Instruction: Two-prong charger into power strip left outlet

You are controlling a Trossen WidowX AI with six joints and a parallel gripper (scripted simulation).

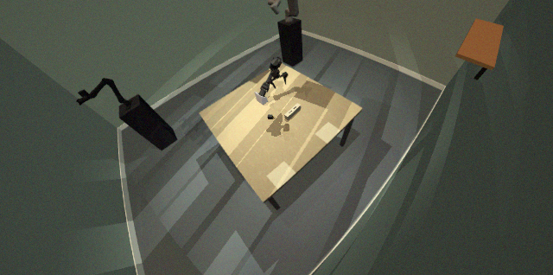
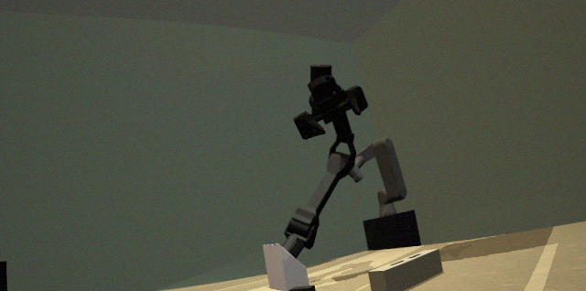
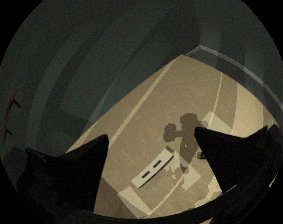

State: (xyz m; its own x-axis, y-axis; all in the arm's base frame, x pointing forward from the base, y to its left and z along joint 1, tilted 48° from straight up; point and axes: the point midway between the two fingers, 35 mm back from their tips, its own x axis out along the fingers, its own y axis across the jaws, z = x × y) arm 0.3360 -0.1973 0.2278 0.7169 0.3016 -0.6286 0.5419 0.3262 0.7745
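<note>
Right now my gripper tip is 80 mm past the charger, 110 mm to the left of it and 370 mm above it.
</note>
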